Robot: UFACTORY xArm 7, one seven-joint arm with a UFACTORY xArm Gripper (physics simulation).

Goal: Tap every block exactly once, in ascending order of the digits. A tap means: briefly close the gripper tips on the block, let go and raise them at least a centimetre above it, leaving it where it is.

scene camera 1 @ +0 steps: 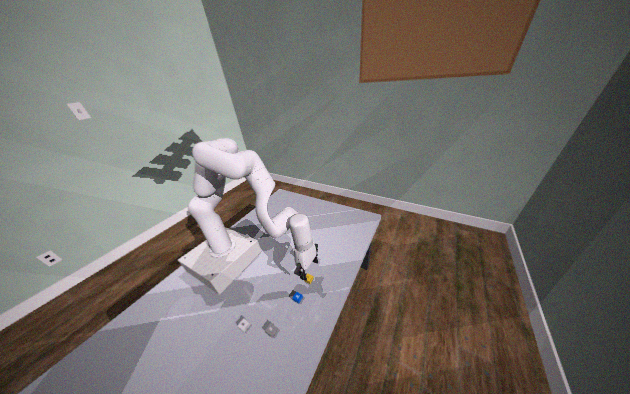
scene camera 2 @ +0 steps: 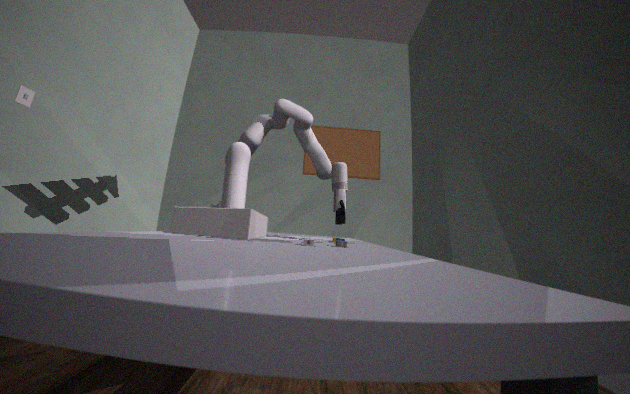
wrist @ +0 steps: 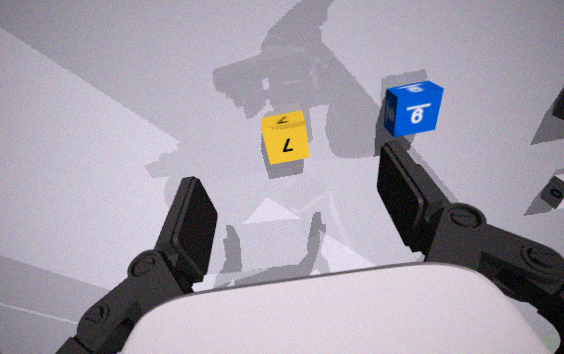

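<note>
My gripper is open and empty, pointing down well above the table. The yellow block lies on the table below the fingers and shows a 7, upside down in the wrist view. The blue block lies beside it, beyond the right finger in the wrist view, with a barred 6 or 9. A white block and a grey block lie farther off; their digits are too small to read in the scene views.
The blocks lie on the pale table. The arm's base box stands behind them. A dark block face with a round digit, and part of another dark block, show at the right edge of the wrist view.
</note>
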